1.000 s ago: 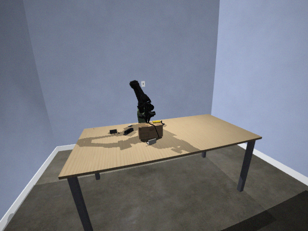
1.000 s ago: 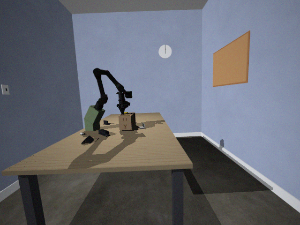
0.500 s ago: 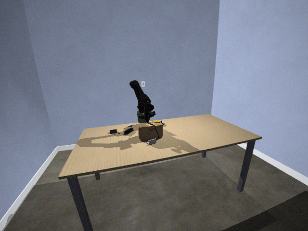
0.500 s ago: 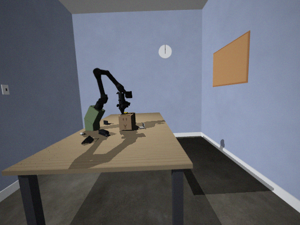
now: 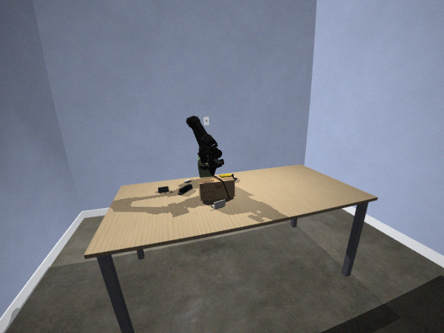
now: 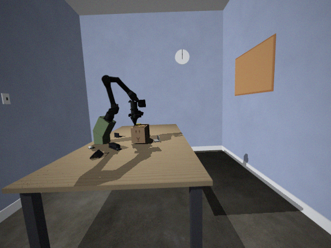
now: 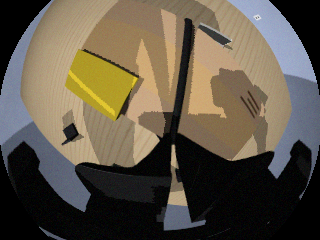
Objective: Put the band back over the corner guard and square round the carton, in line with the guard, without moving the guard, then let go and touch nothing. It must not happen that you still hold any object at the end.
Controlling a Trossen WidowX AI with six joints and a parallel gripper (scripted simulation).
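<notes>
Right now the brown carton is 5 cm ahead of my hand, 1 cm to the left of it and 11 cm below it. Also, from my hand: white piece 34 cm behind, 15 cm to the right, 18 cm below.
</notes>
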